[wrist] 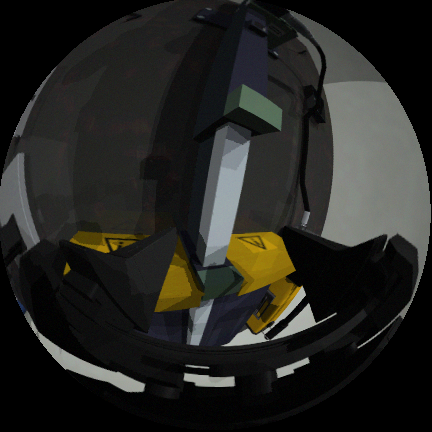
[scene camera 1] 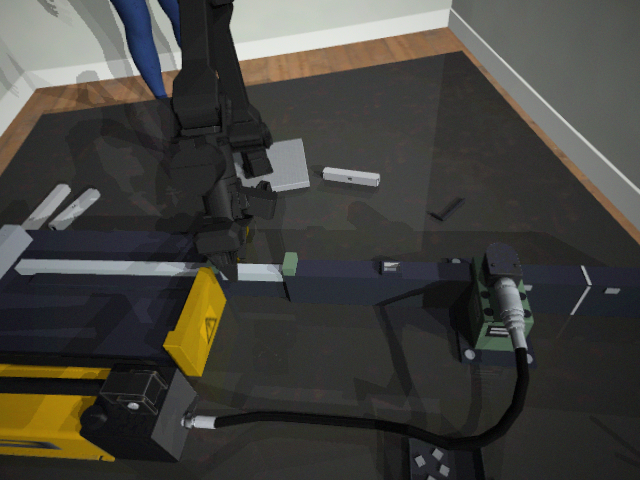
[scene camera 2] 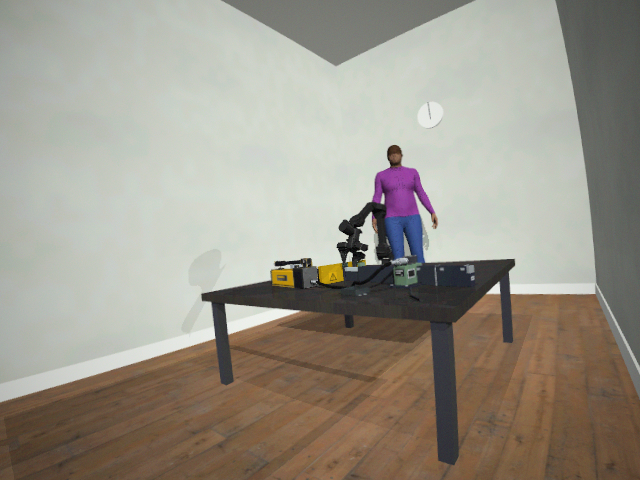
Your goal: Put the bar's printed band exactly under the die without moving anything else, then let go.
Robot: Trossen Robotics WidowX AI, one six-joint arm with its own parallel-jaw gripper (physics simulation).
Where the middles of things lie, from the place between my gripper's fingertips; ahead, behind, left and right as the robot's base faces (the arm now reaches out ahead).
Right now my hand is 13 cm short of the yellow and black unit (scene camera 1: pixel 132 411), 27 cm to the left of it and 1 cm above it. Also, from my hand: connector (scene camera 1: pixel 507 296) 20 cm ahead, 35 cm to the left, 3 cm above.
